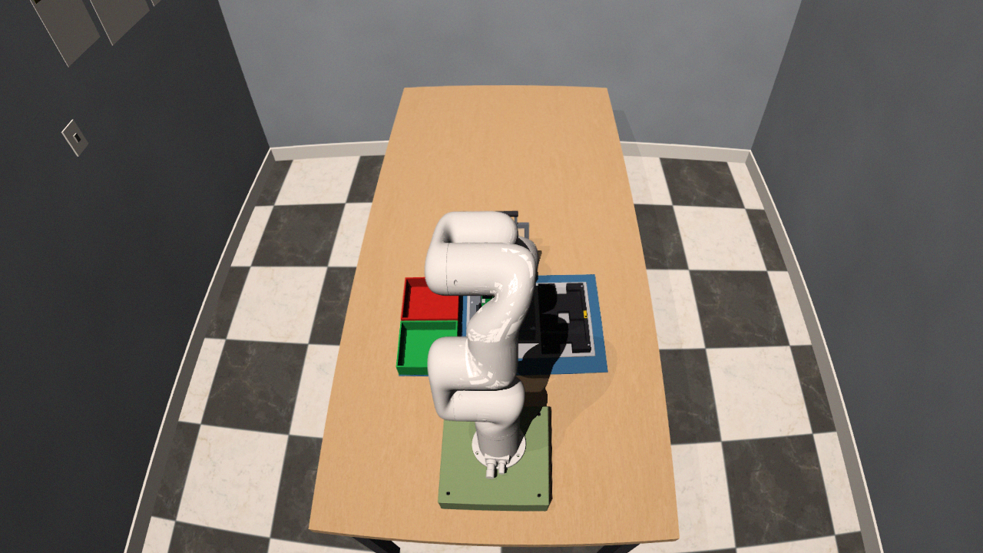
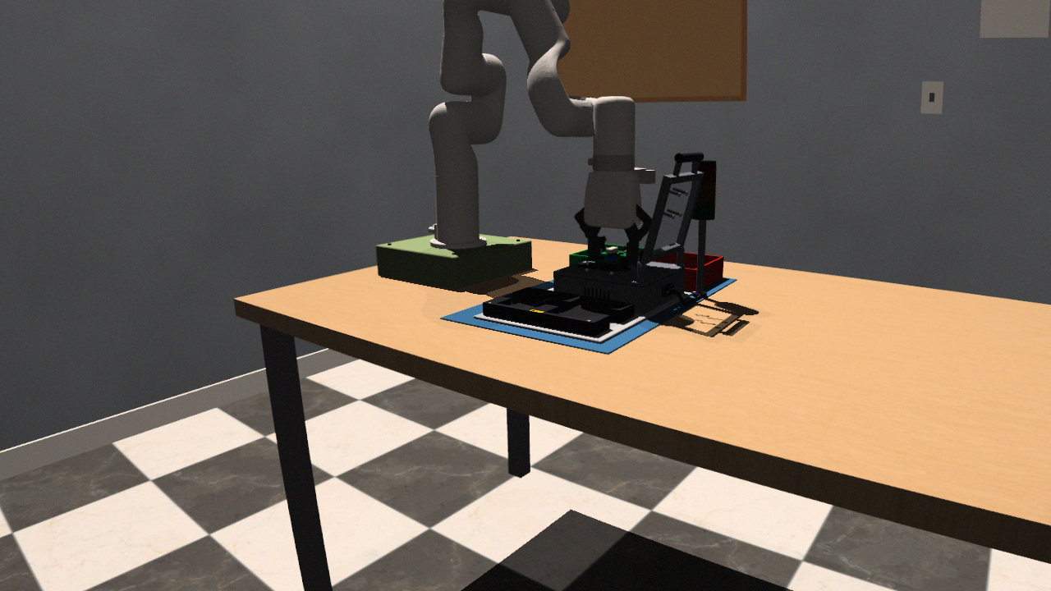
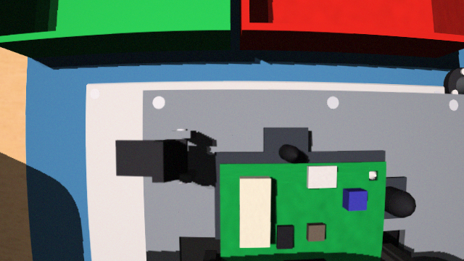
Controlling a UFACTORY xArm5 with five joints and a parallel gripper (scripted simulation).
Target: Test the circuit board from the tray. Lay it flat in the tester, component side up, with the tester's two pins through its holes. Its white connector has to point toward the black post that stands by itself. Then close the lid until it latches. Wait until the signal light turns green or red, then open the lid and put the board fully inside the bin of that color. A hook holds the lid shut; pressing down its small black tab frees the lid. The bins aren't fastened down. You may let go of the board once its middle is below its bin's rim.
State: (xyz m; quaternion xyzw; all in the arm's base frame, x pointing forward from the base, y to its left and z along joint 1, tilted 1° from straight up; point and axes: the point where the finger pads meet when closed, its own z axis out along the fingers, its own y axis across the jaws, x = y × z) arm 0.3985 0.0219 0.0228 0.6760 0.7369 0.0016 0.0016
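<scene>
Right now my hand is right at the green circuit board. Round my hand: black tab 7 cm behind, 5 cm to the left; tester lid 12 cm ahead, 10 cm above, 1 cm to the left; red bin 20 cm to the left, 7 cm below, 3 cm ahead.
</scene>
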